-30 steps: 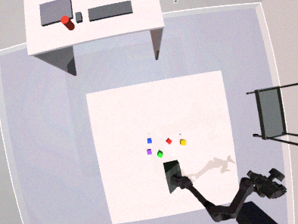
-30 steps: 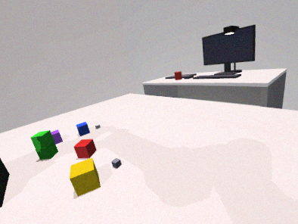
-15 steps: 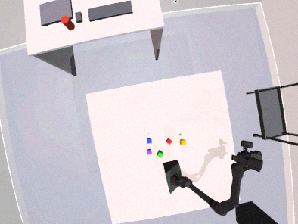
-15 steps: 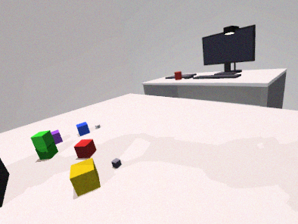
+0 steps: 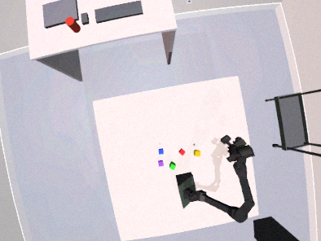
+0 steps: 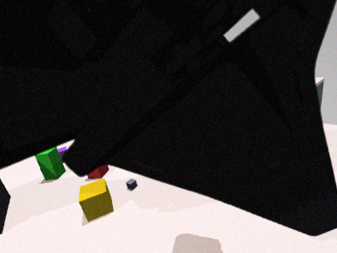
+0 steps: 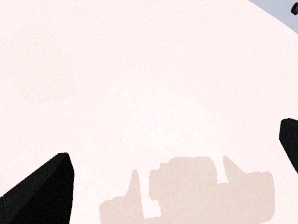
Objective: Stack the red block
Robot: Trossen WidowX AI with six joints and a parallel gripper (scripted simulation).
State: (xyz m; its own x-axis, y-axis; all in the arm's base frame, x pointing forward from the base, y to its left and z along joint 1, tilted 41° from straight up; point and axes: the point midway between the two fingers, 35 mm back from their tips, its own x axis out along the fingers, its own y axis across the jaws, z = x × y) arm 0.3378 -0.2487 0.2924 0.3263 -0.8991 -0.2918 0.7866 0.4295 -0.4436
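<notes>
My gripper tip is 370 mm to the right of the red block, 130 mm above it and 60 mm past it. Round my gripper tip: yellow block: 250 mm to the left, 120 mm below, 90 mm behind; then purple block: 560 mm to the left, 130 mm below, 130 mm behind; then blue block: 540 mm to the left, 130 mm below, 30 mm behind.
</notes>
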